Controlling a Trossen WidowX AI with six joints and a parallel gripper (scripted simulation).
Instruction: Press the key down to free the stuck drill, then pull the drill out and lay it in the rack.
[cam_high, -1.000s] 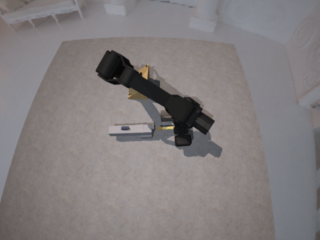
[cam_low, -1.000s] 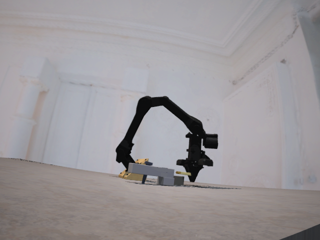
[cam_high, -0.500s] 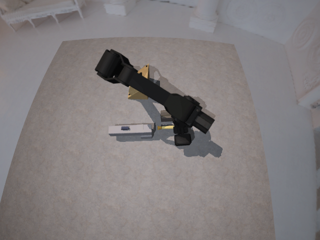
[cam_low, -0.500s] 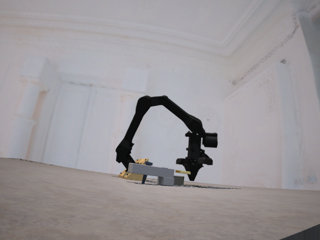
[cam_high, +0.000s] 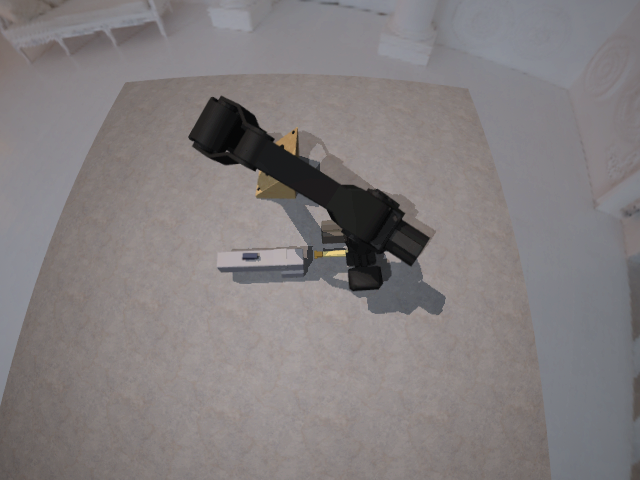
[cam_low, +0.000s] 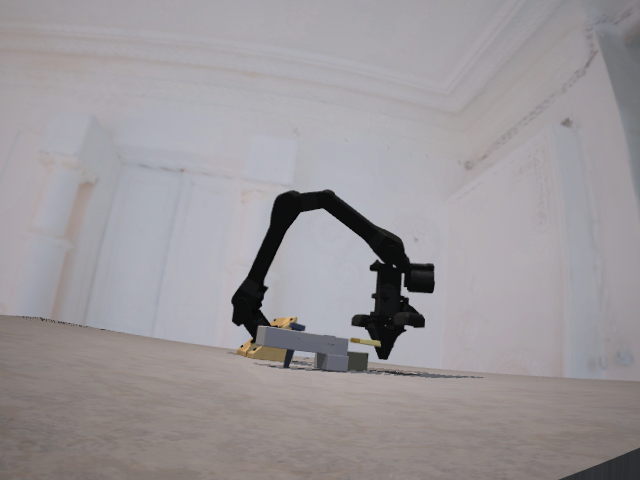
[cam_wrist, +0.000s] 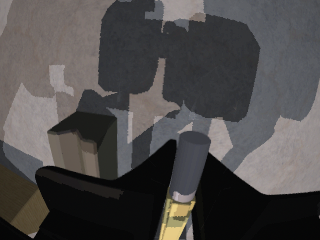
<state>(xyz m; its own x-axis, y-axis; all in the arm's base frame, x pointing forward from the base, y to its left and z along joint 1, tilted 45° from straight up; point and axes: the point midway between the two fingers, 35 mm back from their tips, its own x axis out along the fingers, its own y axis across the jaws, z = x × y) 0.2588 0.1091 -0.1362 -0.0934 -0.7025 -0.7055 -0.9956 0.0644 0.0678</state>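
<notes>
Right now my gripper tip is 40 mm to the left of the drill and 30 mm below it. Also, from my gripper tip: rack 70 mm behind, 30 mm to the right, 10 mm below; blue key 230 mm to the right, 20 mm above; grey block 200 mm to the right, 10 mm above.
</notes>
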